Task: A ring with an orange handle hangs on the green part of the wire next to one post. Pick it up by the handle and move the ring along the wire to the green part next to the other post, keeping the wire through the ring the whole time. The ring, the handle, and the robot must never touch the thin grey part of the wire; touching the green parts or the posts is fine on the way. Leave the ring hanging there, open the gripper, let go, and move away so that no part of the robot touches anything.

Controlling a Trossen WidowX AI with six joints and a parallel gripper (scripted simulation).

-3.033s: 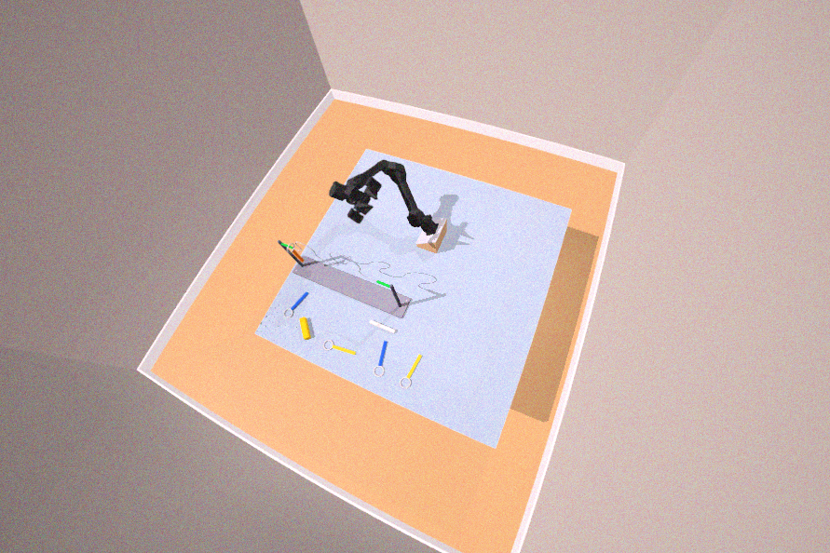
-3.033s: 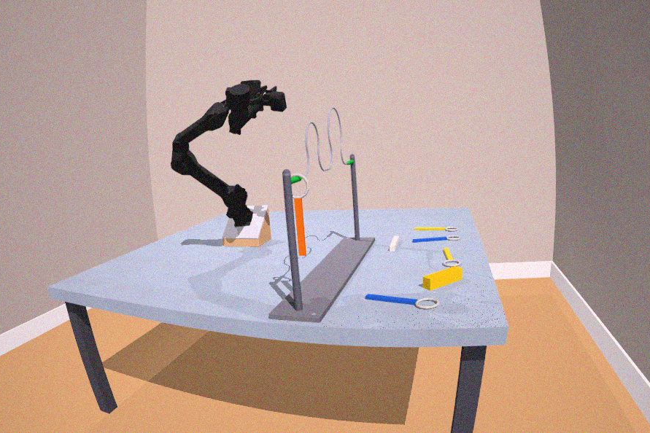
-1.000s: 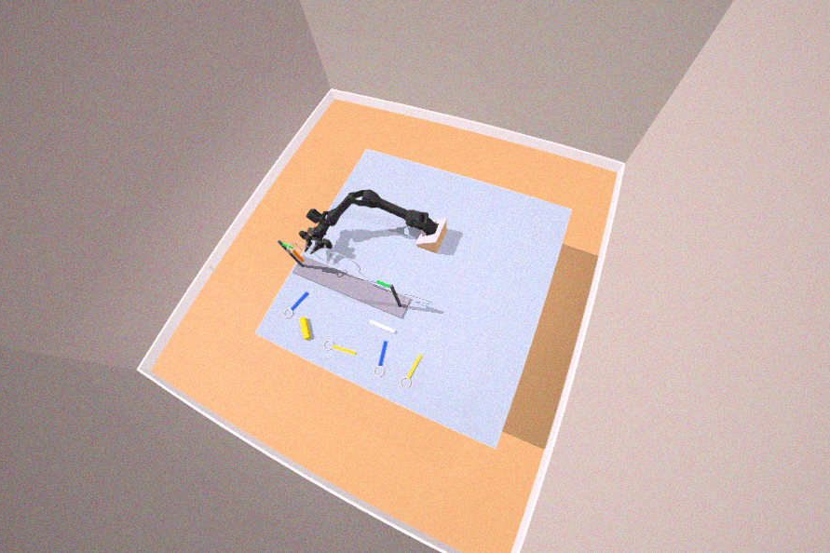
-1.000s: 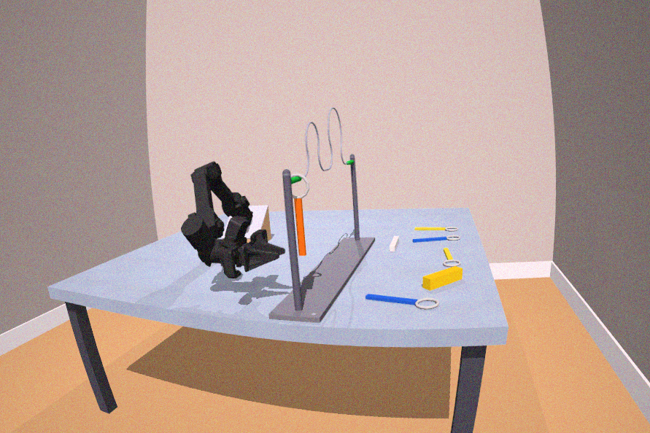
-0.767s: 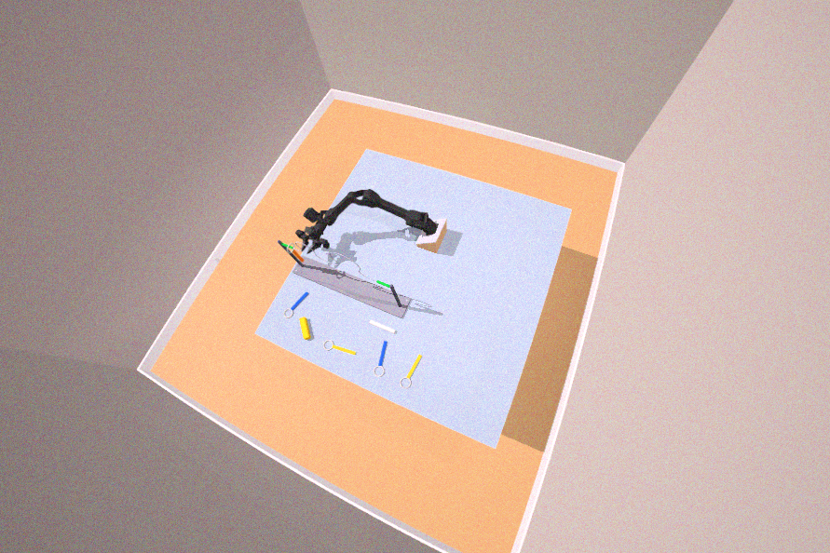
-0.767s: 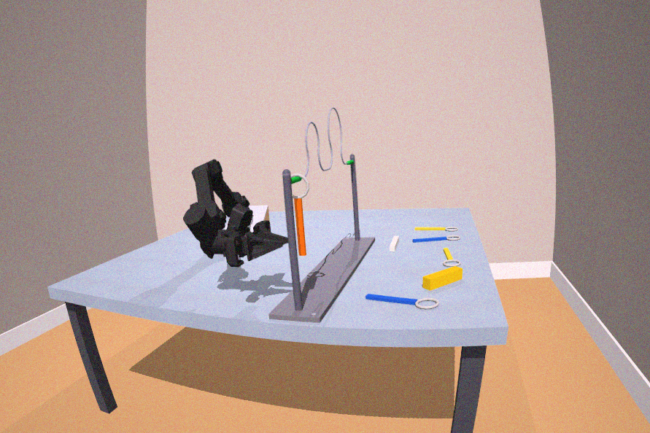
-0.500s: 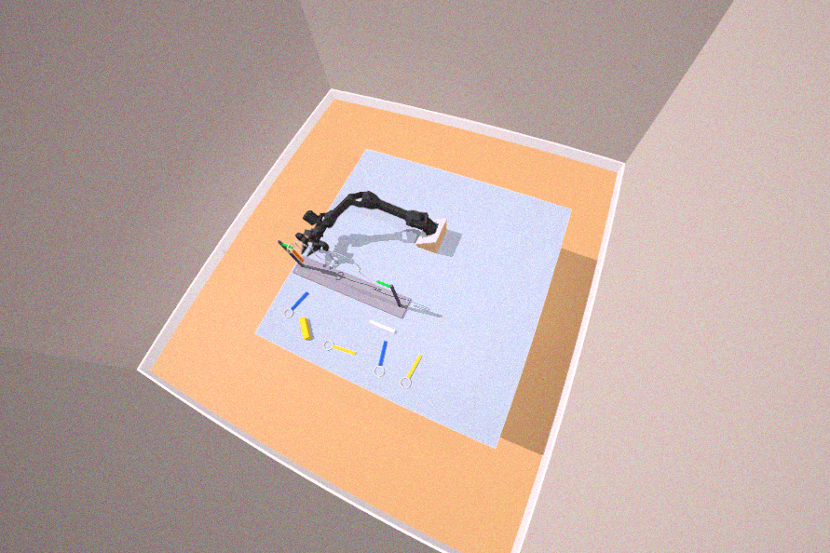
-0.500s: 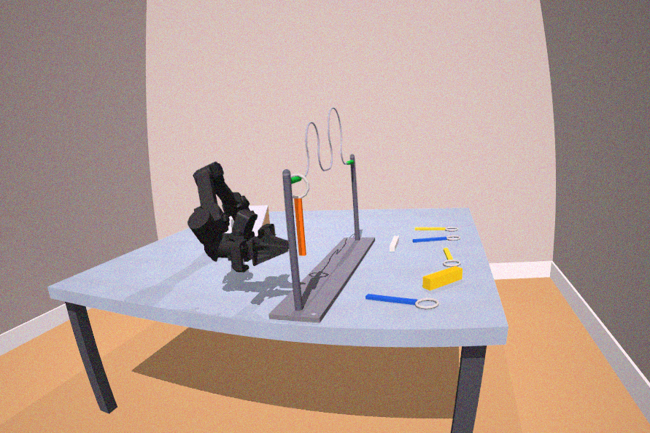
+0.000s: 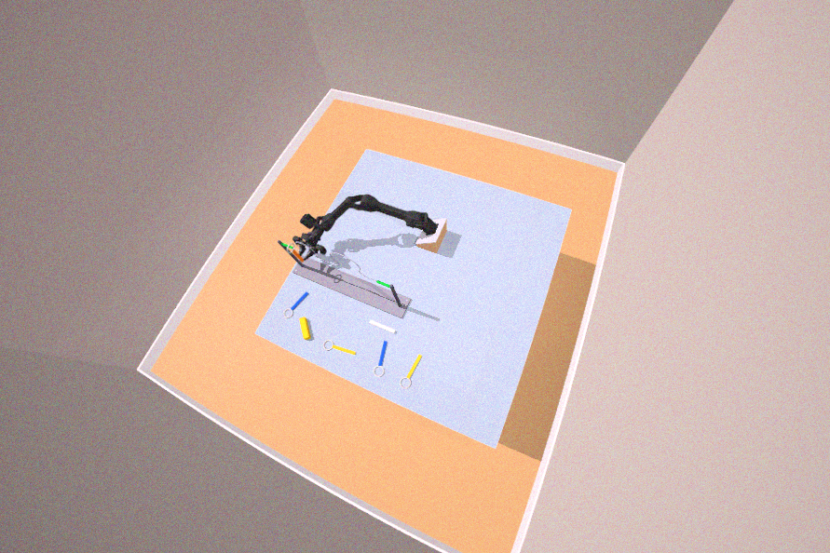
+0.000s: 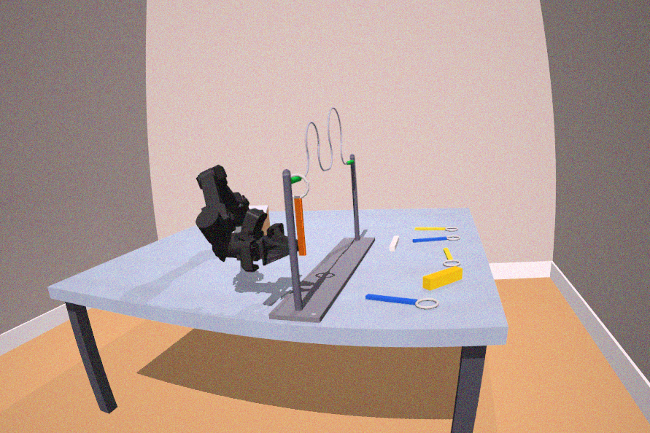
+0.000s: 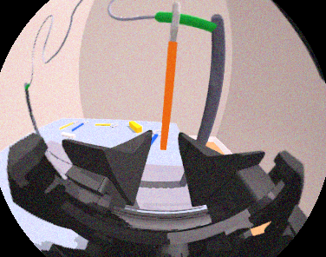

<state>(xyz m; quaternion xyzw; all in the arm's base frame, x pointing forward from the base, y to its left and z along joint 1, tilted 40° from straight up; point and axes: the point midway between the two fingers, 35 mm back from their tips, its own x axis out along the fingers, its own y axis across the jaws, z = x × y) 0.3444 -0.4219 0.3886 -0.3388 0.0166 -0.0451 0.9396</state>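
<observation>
Now: the ring with orange handle 80 mm above my gripper tip. Round my gripper tip: yellow block 310 mm ahead, 120 mm to the left, 120 mm below; then ring with blue handle 220 mm ahead, 10 mm to the left, 130 mm below; then white bar 170 mm ahead, 490 mm to the left, 130 mm below.
</observation>
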